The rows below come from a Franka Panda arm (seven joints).
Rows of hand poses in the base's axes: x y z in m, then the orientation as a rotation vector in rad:
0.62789, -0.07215, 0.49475, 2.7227, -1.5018, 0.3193
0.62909, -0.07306, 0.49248, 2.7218, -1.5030, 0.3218
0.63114, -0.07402, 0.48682, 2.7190, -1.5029, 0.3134
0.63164, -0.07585, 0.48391, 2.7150, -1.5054, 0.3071
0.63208, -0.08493, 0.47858, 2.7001, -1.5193, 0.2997
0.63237, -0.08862, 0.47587, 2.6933, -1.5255, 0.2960
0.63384, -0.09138, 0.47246, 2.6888, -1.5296, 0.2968
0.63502, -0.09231, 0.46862, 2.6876, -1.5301, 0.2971
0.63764, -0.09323, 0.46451, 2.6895, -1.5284, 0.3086
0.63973, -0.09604, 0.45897, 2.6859, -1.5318, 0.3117
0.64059, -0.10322, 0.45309, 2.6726, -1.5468, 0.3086
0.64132, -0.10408, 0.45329, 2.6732, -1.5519, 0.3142
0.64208, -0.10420, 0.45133, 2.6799, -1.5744, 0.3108
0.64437, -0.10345, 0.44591, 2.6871, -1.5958, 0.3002
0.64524, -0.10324, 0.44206, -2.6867, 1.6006, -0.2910
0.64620, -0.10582, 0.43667, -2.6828, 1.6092, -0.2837
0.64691, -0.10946, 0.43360, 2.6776, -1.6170, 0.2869
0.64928, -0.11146, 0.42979, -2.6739, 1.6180, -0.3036
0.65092, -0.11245, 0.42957, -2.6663, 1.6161, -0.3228
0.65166, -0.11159, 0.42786, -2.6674, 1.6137, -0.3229
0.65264, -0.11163, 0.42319, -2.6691, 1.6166, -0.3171
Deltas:
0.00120, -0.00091, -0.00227, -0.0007, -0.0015, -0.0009
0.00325, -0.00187, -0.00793, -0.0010, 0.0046, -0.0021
0.00375, -0.00370, -0.01084, -0.0014, 0.0093, -0.0051
0.00419, -0.01278, -0.01617, -0.0043, 0.0157, -0.0182
0.00448, -0.01647, -0.01888, -0.0055, 0.0188, -0.0241
0.00595, -0.01923, -0.02229, -0.0071, 0.0189, -0.0280
0.00713, -0.02016, -0.02613, -0.0078, 0.0190, -0.0288
0.00975, -0.02108, -0.03024, -0.0098, 0.0118, -0.0269
0.01184, -0.02389, -0.03578, -0.0116, 0.0103, -0.0301
0.01270, -0.03107, -0.04166, -0.0134, 0.0132, -0.0431
0.01343, -0.03193, -0.04146, -0.0117, 0.0083, -0.0453
0.01419, -0.03205, -0.04342, 0.0053, 0.0026, -0.0539
0.01648, -0.03130, -0.04884, 0.0238, 0.0012, -0.0618
0.01735, -0.03109, -0.05269, 0.0293, 0.0049, -0.0643
0.01831, -0.03367, -0.05808, 0.0317, 0.0089, -0.0703
0.01902, -0.03731, -0.06115, 0.0305, 0.0071, -0.0763
0.02139, -0.03931, -0.06496, 0.0272, -0.0034, -0.0777
0.02303, -0.04030, -0.06518, 0.0260, -0.0172, -0.0785
0.02377, -0.03944, -0.06689, 0.0261, -0.0173, -0.0768
0.02475, -0.03948, -0.07156, 0.0260, -0.0128, -0.0781

